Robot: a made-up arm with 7 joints. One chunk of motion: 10 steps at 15 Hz.
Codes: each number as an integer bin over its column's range. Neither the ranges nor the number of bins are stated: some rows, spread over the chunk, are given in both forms.
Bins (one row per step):
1: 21 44 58 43 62 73 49
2: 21 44 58 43 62 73 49
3: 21 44 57 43 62 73 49
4: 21 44 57 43 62 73 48
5: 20 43 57 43 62 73 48
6: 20 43 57 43 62 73 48
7: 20 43 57 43 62 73 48
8: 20 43 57 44 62 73 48
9: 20 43 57 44 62 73 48
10: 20 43 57 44 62 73 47
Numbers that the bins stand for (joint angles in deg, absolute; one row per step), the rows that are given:
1: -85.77 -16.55 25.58 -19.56 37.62 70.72 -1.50
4: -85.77 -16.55 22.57 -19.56 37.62 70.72 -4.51
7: -88.78 -19.56 22.57 -19.56 37.62 70.72 -4.51
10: -88.78 -19.56 22.57 -16.55 37.62 70.72 -7.52
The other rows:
2: -85.77 -16.55 25.58 -19.56 37.62 70.72 -1.50
3: -85.77 -16.55 22.57 -19.56 37.62 70.72 -1.50
5: -88.78 -19.56 22.57 -19.56 37.62 70.72 -4.51
6: -88.78 -19.56 22.57 -19.56 37.62 70.72 -4.51
8: -88.78 -19.56 22.57 -16.55 37.62 70.72 -4.51
9: -88.78 -19.56 22.57 -16.55 37.62 70.72 -4.51

